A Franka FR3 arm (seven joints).
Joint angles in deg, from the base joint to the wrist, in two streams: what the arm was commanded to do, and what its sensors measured. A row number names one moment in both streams.
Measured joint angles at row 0:
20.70 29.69 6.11 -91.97 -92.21 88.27 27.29
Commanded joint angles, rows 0 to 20:
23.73 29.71 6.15 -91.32 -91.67 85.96 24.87
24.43 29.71 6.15 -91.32 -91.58 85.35 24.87
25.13 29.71 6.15 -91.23 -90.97 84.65 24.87
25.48 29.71 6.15 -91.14 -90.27 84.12 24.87
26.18 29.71 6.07 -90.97 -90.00 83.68 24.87
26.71 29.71 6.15 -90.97 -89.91 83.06 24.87
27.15 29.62 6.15 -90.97 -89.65 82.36 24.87
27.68 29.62 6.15 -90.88 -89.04 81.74 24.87
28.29 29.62 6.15 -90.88 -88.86 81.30 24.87
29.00 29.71 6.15 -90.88 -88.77 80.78 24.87
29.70 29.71 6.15 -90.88 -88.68 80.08 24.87
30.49 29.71 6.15 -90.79 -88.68 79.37 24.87
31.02 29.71 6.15 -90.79 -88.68 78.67 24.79
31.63 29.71 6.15 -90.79 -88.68 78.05 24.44
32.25 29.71 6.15 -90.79 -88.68 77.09 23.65
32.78 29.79 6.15 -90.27 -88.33 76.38 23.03
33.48 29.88 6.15 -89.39 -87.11 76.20 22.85
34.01 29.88 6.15 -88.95 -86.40 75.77 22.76
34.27 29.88 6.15 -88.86 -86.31 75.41 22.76
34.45 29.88 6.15 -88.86 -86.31 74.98 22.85
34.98 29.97 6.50 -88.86 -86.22 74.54 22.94
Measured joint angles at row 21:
33.34 29.93 6.34 -91.14 -85.67 77.72 27.54
